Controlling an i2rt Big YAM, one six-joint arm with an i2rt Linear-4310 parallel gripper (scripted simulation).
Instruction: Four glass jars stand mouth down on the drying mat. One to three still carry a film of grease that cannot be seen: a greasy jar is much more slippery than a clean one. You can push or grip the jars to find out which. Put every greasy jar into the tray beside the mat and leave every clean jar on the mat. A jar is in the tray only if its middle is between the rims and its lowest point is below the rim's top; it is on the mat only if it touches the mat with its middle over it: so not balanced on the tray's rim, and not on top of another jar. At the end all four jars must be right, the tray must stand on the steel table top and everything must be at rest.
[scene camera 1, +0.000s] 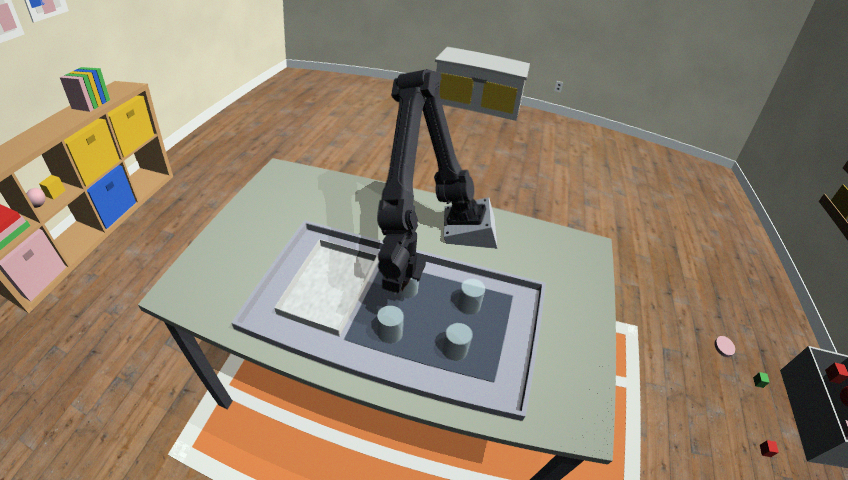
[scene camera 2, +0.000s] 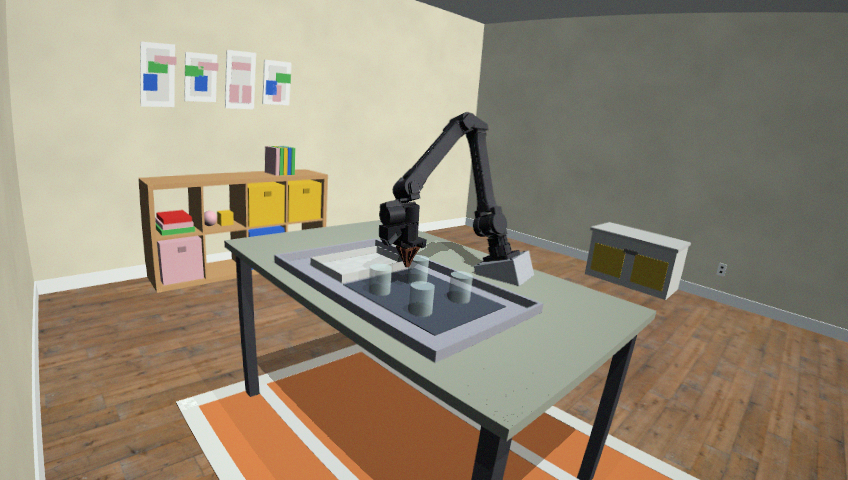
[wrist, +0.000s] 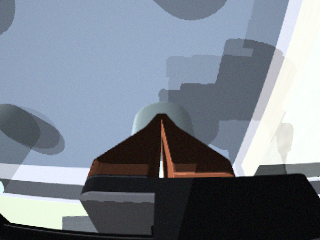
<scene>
I see my gripper (wrist: 161, 120), a white tray (scene camera 1: 323, 290), a jar (wrist: 176, 113), a jar (scene camera 1: 389, 318), a jar (scene camera 1: 472, 291), a jar (scene camera 1: 458, 336) and a dark drying mat (wrist: 83, 78).
The white tray shows as well in scene camera 2 (scene camera 2: 346, 266).
</scene>
